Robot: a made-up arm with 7 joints. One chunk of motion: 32 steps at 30 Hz.
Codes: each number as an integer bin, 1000 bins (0 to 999) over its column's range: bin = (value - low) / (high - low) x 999, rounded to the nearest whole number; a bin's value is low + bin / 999 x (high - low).
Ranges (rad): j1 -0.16..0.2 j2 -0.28..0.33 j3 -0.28..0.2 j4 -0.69..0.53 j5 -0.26..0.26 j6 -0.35..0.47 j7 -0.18..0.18
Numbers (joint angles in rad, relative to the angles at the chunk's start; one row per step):
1: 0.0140 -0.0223 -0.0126 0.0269 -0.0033 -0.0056 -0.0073
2: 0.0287 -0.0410 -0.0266 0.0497 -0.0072 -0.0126 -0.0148
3: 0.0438 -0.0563 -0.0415 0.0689 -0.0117 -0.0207 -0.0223
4: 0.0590 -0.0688 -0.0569 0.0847 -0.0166 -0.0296 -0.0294
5: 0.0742 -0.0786 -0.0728 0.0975 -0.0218 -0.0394 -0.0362
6: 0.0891 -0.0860 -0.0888 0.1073 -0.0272 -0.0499 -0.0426
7: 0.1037 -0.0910 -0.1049 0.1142 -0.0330 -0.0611 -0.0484
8: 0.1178 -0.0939 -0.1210 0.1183 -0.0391 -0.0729 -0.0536
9: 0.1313 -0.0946 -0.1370 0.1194 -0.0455 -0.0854 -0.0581
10: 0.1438 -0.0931 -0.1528 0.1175 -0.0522 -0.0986 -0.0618
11: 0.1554 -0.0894 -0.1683 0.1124 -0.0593 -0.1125 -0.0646
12: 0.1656 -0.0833 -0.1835 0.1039 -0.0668 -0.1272 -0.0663
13: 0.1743 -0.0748 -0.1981 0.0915 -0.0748 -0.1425 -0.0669
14: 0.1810 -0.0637 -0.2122 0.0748 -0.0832 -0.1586 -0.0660
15: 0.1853 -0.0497 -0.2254 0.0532 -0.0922 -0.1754 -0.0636
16: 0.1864 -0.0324 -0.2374 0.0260 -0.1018 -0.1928 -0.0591
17: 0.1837 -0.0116 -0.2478 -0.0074 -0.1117 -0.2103 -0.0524
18: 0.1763 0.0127 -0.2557 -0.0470 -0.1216 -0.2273 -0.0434
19: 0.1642 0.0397 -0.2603 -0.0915 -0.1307 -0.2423 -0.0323
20: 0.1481 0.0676 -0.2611 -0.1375 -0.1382 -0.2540 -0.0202
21: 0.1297 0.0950 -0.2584 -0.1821 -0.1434 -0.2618 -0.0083
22: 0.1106 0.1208 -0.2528 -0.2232 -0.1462 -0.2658 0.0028
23: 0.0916 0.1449 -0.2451 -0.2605 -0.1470 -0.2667 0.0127
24: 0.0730 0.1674 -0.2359 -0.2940 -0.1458 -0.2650 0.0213
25: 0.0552 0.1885 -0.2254 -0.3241 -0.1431 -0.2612 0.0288
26: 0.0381 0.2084 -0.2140 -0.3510 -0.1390 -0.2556 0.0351
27: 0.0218 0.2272 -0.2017 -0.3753 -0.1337 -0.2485 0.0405
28: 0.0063 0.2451 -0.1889 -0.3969 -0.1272 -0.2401 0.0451
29: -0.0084 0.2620 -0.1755 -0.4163 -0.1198 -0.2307 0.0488
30: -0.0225 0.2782 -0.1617 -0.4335 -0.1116 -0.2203 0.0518
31: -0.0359 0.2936 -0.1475 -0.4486 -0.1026 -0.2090 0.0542
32: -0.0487 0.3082 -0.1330 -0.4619 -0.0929 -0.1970 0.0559
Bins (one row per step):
1: 483 422 557 587 493 420 479
2: 524 391 527 606 486 411 458
3: 566 366 496 621 477 401 438
4: 608 346 464 634 468 390 418
5: 650 330 431 645 458 378 399
6: 691 318 398 653 447 366 381
7: 732 310 364 659 436 352 365
8: 771 305 331 662 424 338 351
9: 808 304 298 663 412 322 338
10: 843 306 265 661 399 306 328
11: 875 312 232 657 386 289 320
12: 904 322 201 650 371 271 316
13: 928 336 170 640 356 253 314
14: 946 354 141 626 340 233 316
15: 958 377 114 609 322 213 323
16: 961 405 89 586 304 192 335
17: 954 440 67 559 285 170 354
18: 933 479 51 527 266 149 379
19: 900 524 41 490 248 131 410
20: 855 569 39 452 234 117 443
21: 804 614 45 416 224 107 476
22: 751 656 57 382 219 103 507
23: 698 696 73 352 217 101 535
24: 647 733 92 324 219 104 559
25: 597 767 114 300 225 108 579
26: 550 800 137 278 232 115 597
27: 504 831 163 258 243 124 612
28: 461 860 190 240 255 134 625
29: 421 888 217 224 269 145 635
30: 382 914 246 210 285 158 643
31: 344 939 276 198 302 172 650
32: 309 963 306 187 321 186 655

